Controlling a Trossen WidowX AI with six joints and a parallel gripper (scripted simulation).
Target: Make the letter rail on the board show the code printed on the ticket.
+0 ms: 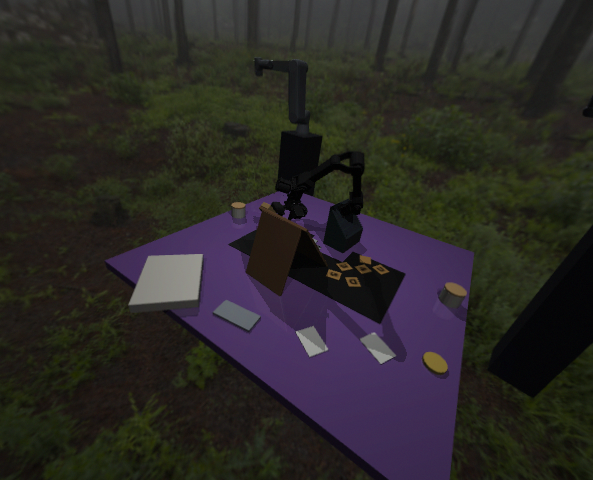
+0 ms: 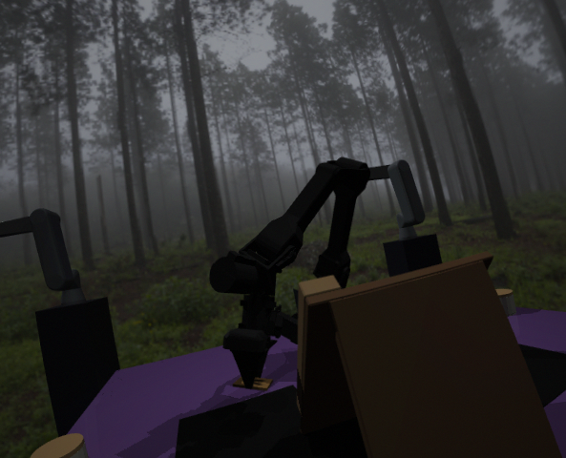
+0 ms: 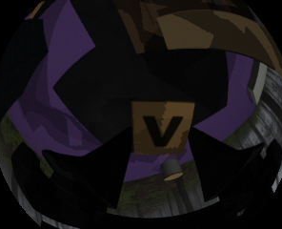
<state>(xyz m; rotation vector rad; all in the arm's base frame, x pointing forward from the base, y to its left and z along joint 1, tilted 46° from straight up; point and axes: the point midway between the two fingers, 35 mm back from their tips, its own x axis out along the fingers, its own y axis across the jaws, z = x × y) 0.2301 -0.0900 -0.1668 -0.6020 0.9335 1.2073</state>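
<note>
My gripper tip is 23 cm to the right of the white ticket, 6 cm short of it and 2 cm above it. Also, from my gripper tip: black mat (22 cm to the left, 10 cm below, 4 cm behind); grey card (49 cm ahead, 27 cm to the left, 10 cm below); tan letter tile marked v (right at my gripper tip).
</note>
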